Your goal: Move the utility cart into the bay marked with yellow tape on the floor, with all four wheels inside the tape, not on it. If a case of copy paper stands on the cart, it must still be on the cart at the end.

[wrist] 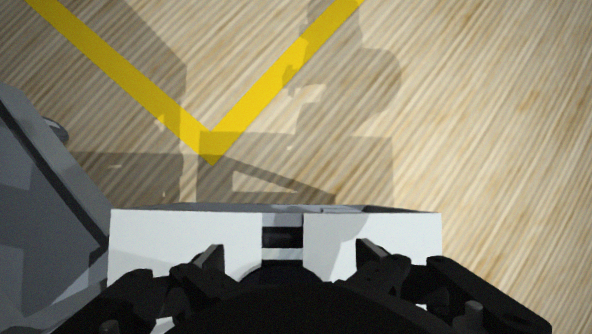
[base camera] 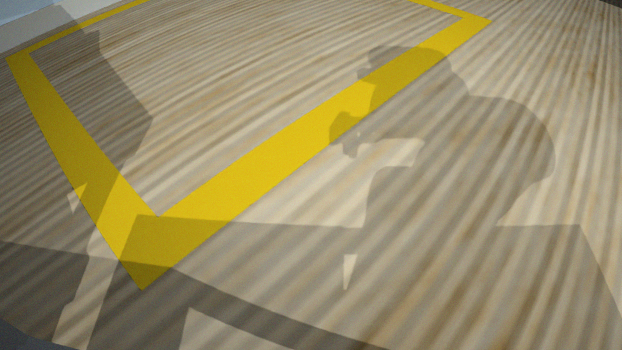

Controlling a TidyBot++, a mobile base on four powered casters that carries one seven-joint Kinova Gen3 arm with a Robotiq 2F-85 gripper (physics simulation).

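Places are measured from the arm's base along level axes (x ahead, y left, z up), in metres.
Where they show: gripper, fingertip midpoint: (wrist: 290,256).
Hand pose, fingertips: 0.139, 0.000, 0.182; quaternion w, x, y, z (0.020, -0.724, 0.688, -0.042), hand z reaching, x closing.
After its pixels a point has its place, as x, y, z.
The utility cart (wrist: 55,215) {0.111, 0.549, -0.246} shows in part at the left edge of the wrist view, as grey panels with a dark slanting strip; a small rounded part, perhaps a wheel, sticks out beside it. The rest of the cart is cut off. The yellow tape (base camera: 280,155) {0.485, 0.069, -0.396} (wrist: 270,85) {0.521, 0.038, -0.396} marks the bay on the floor; its near corner points toward the robot, and the cart part in view lies outside that corner, to the left. A case of copy paper does not show. My gripper (wrist: 290,256) {0.139, 0.000, 0.182} is open and empty, above the white robot base.
The white front of the robot base (wrist: 185,230) {0.124, 0.139, -0.014} spans the lower wrist view, close beside the cart. A light blue wall (base camera: 20,10) {1.137, 1.114, -0.285} with a pale baseboard (base camera: 30,31) {1.131, 1.103, -0.369} runs past the far left of the bay. Shadows of the robot and other shapes fall across the tape and floor.
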